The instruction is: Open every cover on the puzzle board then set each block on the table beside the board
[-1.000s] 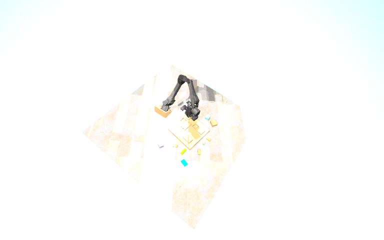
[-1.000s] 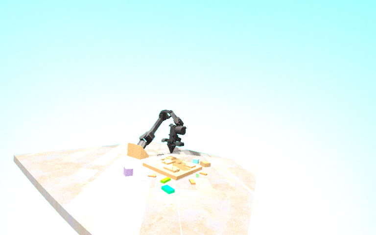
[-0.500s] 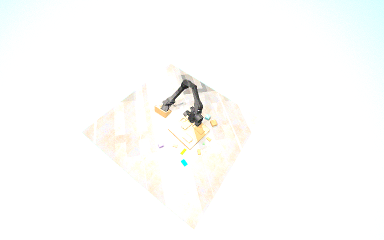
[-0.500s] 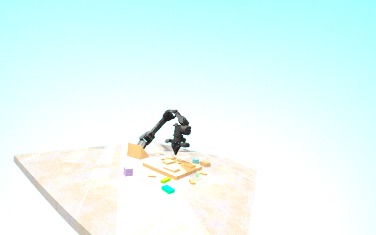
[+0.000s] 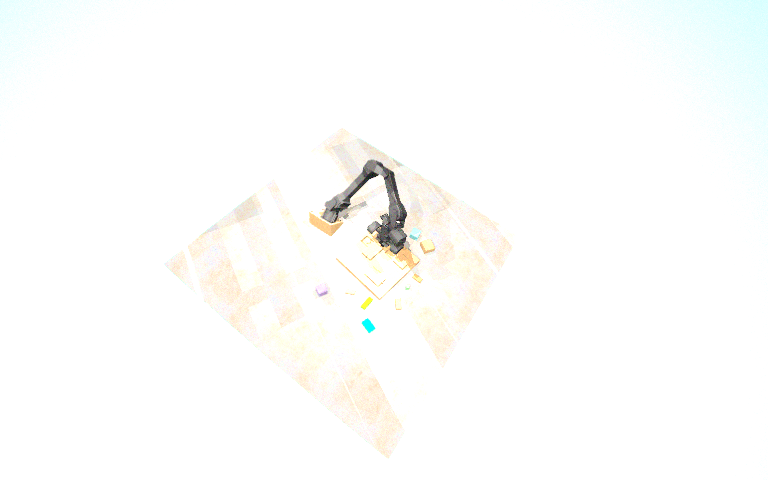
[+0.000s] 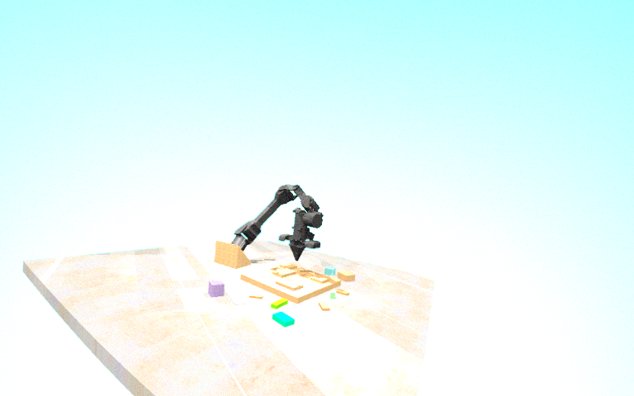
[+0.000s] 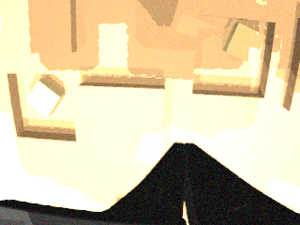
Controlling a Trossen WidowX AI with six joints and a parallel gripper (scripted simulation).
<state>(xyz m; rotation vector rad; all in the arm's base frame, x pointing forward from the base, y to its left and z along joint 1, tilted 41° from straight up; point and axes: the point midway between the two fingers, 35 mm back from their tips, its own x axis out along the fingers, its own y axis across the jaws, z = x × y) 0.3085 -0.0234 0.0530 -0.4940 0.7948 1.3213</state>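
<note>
My gripper tip is 10 mm short of the tan puzzle board, 30 mm to the left of it and 60 mm above it. The rest, counted from my gripper tip: light cyan block (90 mm ahead, 200 mm to the left, 70 mm below); then purple cube (130 mm behind, 330 mm to the right, 60 mm below); then bright green bar (80 mm ahead, 260 mm to the right, 80 mm below).
</note>
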